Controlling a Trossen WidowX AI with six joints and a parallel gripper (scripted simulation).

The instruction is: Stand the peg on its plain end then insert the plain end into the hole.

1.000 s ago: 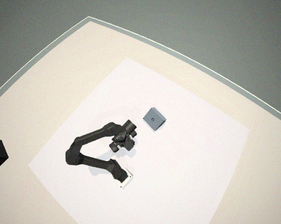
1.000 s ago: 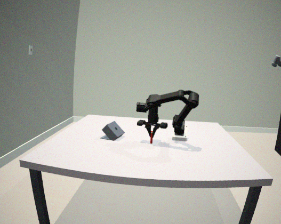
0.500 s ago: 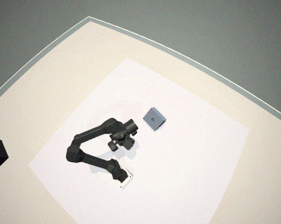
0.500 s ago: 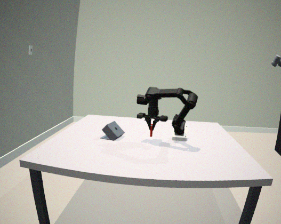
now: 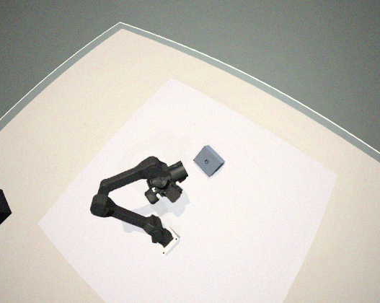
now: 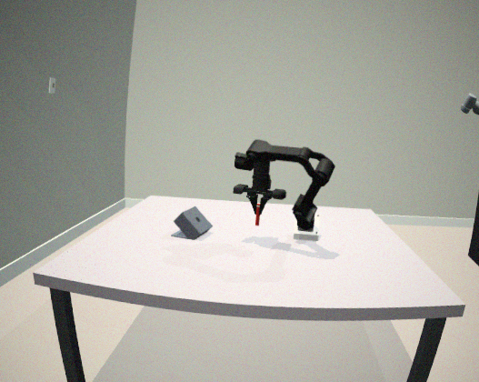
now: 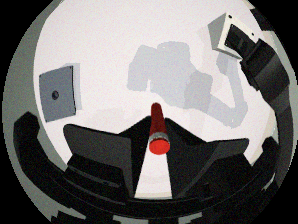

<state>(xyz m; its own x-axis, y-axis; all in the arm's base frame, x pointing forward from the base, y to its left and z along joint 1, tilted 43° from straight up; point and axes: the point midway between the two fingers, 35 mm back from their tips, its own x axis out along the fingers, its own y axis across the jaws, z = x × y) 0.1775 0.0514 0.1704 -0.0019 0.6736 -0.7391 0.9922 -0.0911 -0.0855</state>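
The grey sloped panel lies 260 mm ahead of my gripper tip, 70 mm below it and 30 mm to the right of it. From my gripper tip the other things lie so: red peg (20 mm above).
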